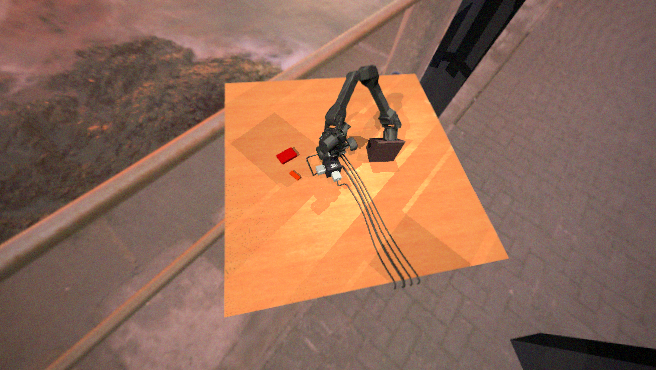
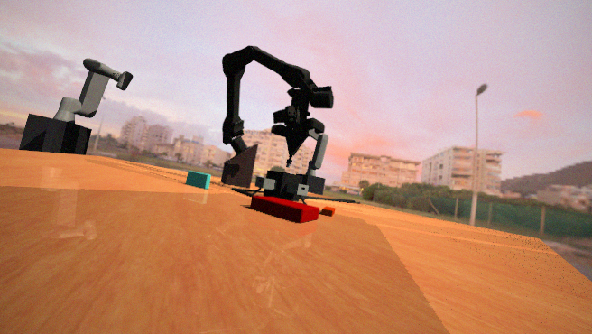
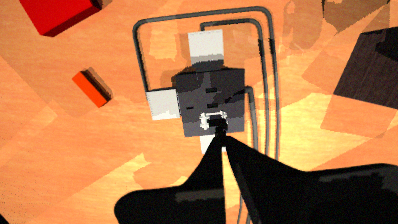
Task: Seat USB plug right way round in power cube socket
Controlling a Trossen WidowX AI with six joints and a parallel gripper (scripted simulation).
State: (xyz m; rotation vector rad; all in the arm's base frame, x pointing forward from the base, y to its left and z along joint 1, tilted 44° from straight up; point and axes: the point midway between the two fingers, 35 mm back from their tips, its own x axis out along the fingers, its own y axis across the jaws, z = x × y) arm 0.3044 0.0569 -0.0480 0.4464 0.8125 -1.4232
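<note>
The USB plug lies 20 mm below my gripper tip. From my gripper tip the other things lie so: teal block (240 mm to the right, 120 mm below); then red flat block (230 mm ahead, 120 mm to the right, 120 mm below); then small orange block (200 mm ahead, 130 mm below).
</note>
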